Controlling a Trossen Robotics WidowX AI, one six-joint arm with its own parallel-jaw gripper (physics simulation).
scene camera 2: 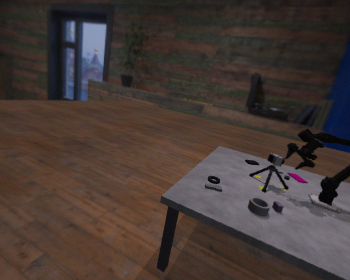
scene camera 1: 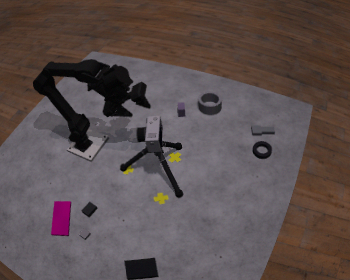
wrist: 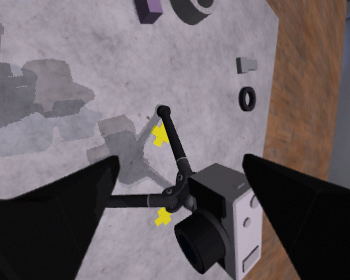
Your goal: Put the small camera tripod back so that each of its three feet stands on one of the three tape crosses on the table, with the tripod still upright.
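Frame: origin at the arm's base, x ahead, y left, z up, level; centimetres.
Seen in the pictures: gripper, fingertip midpoint: (scene camera 2: 290,164) (scene camera 1: 140,111) (wrist: 181,160); arm's base at its link origin: (scene camera 2: 324,201) (scene camera 1: 83,144).
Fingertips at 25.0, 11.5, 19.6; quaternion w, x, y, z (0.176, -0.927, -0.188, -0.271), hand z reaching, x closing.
Pixels of each thing's middle, then the offset from my fingertips to it, as dx, dy, dz. "pt": a spot on its surface instead.
- left yellow cross at a spot on its surface: (scene camera 1: 126,169) pt -1.5, -11.3, -20.2
- upper right cross at the middle of its body: (wrist: 161,134) (scene camera 1: 174,157) +10.2, +3.4, -20.9
- lower cross at the middle of its body: (wrist: 164,216) (scene camera 1: 161,198) +16.4, -14.8, -20.9
- purple block at the middle of its body: (wrist: 147,5) (scene camera 1: 181,109) (scene camera 2: 277,206) -0.6, +25.1, -18.9
- grey ring-shaped bowl at the middle of its body: (scene camera 1: 209,103) (scene camera 2: 258,206) +7.8, +34.5, -18.5
- black ring at the middle of its body: (wrist: 247,99) (scene camera 1: 262,149) +38.2, +23.0, -20.2
- grey piece at the middle of its body: (wrist: 247,65) (scene camera 1: 263,130) (scene camera 2: 213,187) +34.4, +33.0, -20.2
- magenta pad at the middle of its body: (scene camera 1: 61,218) -8.9, -43.8, -20.6
- small dark block at the middle of its body: (scene camera 1: 89,209) -1.9, -33.8, -20.2
- black slab at the middle of its body: (scene camera 1: 141,269) +27.5, -42.5, -20.2
The small tripod (scene camera 1: 169,172) (scene camera 2: 270,176) (wrist: 131,201) stands upright with a grey camera (scene camera 1: 154,134) (scene camera 2: 275,159) (wrist: 247,235) on top. In scene view 1 its left foot is at the edge of the left yellow cross (scene camera 1: 128,170). Its upper right foot is just above the upper right cross (scene camera 1: 175,157), and its lower foot is right of the lower cross (scene camera 1: 160,198). Two crosses (wrist: 160,135) (wrist: 163,216) show in the wrist view. My gripper (scene camera 1: 140,110) (scene camera 2: 293,162) (wrist: 181,160) is open and empty, raised up on the camera's lens side.
A purple block (scene camera 1: 181,109) and grey ring-shaped bowl (scene camera 1: 210,111) are beyond the tripod. A black ring (scene camera 1: 255,154) and grey piece (scene camera 1: 257,130) lie right. A magenta pad (scene camera 1: 61,218), small dark block (scene camera 1: 89,209) and black slab (scene camera 1: 141,268) lie on the near side.
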